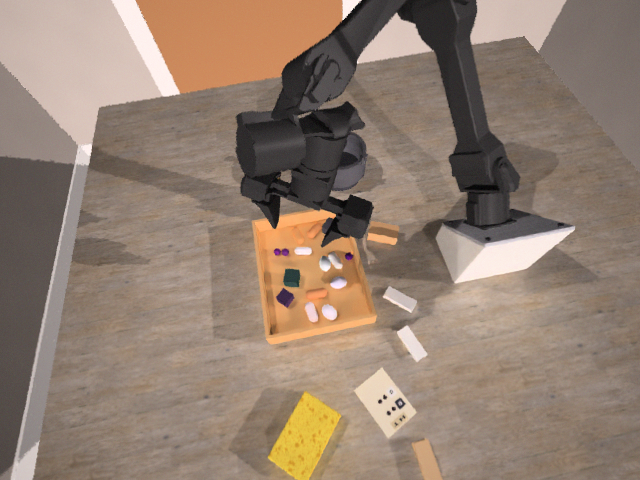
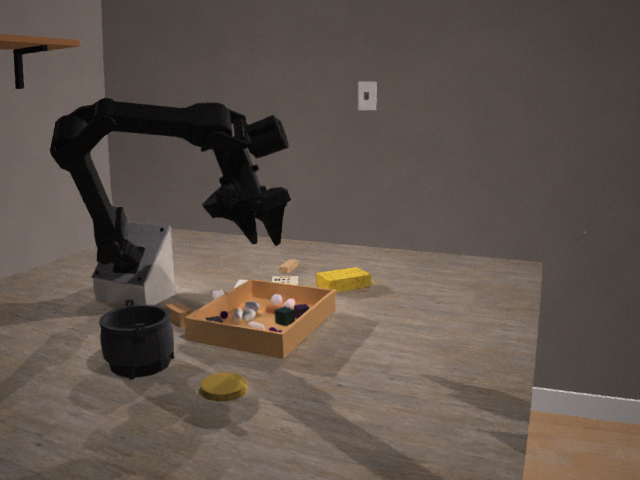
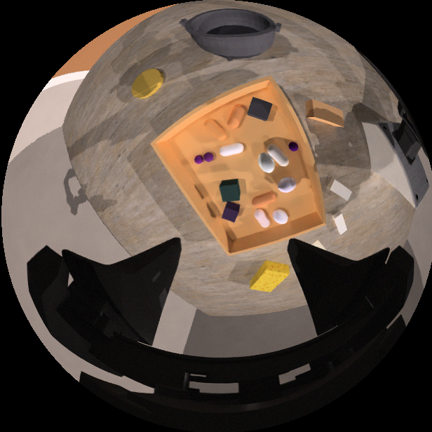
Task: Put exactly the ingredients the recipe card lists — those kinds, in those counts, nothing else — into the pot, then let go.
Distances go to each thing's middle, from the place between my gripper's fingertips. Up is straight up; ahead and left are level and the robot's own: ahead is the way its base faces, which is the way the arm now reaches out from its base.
Scene:
The orange tray (image 1: 353, 303) is 10 mm behind my hand and 140 mm below it. The rest, counted from my hand: dark pot (image 2: 137, 340) 140 mm behind, 230 mm to the right, 120 mm below; yellow disc (image 2: 230, 386) 40 mm ahead, 260 mm to the right, 160 mm below; yellow sponge (image 2: 340, 280) 70 mm ahead, 280 mm to the left, 150 mm below.

